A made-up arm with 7 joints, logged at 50 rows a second.
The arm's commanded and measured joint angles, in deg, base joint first. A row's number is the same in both.
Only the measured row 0 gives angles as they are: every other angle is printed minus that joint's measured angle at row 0.
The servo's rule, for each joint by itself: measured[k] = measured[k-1] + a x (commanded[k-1-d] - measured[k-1]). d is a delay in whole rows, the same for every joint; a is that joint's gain. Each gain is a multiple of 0.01, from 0.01 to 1. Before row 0 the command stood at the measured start. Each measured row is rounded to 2 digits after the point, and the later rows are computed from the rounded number. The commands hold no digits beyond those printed.
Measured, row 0:
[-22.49, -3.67, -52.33, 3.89, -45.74, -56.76, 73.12]
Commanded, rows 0 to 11:
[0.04, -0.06, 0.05, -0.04, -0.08, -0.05, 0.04]
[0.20, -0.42, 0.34, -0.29, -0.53, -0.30, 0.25]
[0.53, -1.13, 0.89, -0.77, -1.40, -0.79, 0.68]
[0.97, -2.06, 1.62, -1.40, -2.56, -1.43, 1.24]
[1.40, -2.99, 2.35, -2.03, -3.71, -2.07, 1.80]
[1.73, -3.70, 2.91, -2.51, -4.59, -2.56, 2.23]
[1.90, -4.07, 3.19, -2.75, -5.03, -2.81, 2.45]
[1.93, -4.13, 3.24, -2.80, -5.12, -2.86, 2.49]
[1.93, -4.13, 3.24, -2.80, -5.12, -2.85, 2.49]
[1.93, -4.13, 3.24, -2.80, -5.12, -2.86, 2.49]
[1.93, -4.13, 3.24, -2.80, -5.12, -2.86, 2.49]
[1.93, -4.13, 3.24, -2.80, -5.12, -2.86, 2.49]
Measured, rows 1 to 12:
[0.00, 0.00, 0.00, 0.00, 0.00, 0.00, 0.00]
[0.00, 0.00, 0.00, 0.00, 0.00, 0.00, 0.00]
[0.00, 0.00, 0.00, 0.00, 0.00, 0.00, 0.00]
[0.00, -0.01, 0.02, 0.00, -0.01, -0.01, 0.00]
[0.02, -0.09, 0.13, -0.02, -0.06, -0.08, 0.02]
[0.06, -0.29, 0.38, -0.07, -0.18, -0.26, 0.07]
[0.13, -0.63, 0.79, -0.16, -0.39, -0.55, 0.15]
[0.23, -1.08, 1.30, -0.29, -0.69, -0.93, 0.27]
[0.35, -1.58, 1.83, -0.45, -1.04, -1.34, 0.41]
[0.47, -2.05, 2.28, -0.61, -1.40, -1.71, 0.55]
[0.59, -2.45, 2.60, -0.76, -1.73, -2.00, 0.69]
[0.70, -2.77, 2.81, -0.90, -2.04, -2.21, 0.82]
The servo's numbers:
d 3
a 0.08 0.19 0.33 0.07 0.09 0.25 0.07

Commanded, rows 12 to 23:
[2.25, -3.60, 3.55, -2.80, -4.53, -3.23, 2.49]
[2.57, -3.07, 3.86, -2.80, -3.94, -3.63, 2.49]
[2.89, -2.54, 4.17, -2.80, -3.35, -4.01, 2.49]
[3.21, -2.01, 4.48, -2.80, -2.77, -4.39, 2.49]
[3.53, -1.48, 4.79, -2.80, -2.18, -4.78, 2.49]
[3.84, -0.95, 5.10, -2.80, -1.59, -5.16, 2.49]
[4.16, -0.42, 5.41, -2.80, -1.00, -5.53, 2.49]
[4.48, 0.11, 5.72, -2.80, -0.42, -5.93, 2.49]
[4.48, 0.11, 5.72, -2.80, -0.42, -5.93, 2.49]
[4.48, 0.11, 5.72, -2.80, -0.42, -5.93, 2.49]
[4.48, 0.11, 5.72, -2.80, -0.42, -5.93, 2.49]
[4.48, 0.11, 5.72, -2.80, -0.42, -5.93, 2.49]
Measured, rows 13 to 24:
[0.80, -3.03, 2.95, -1.03, -2.32, -2.37, 0.94]
[0.89, -3.24, 3.05, -1.15, -2.57, -2.49, 1.05]
[0.97, -3.41, 3.11, -1.27, -2.80, -2.58, 1.15]
[1.07, -3.45, 3.26, -1.38, -2.96, -2.74, 1.24]
[1.19, -3.38, 3.46, -1.48, -3.05, -2.96, 1.33]
[1.33, -3.22, 3.69, -1.57, -3.08, -3.22, 1.41]
[1.48, -2.99, 3.95, -1.66, -3.05, -3.51, 1.49]
[1.64, -2.70, 4.23, -1.74, -2.97, -3.83, 1.56]
[1.82, -2.37, 4.52, -1.81, -2.85, -4.16, 1.63]
[2.01, -2.00, 4.81, -1.88, -2.68, -4.50, 1.69]
[2.21, -1.60, 5.11, -1.94, -2.48, -4.86, 1.75]
[2.39, -1.28, 5.31, -2.00, -2.29, -5.13, 1.80]

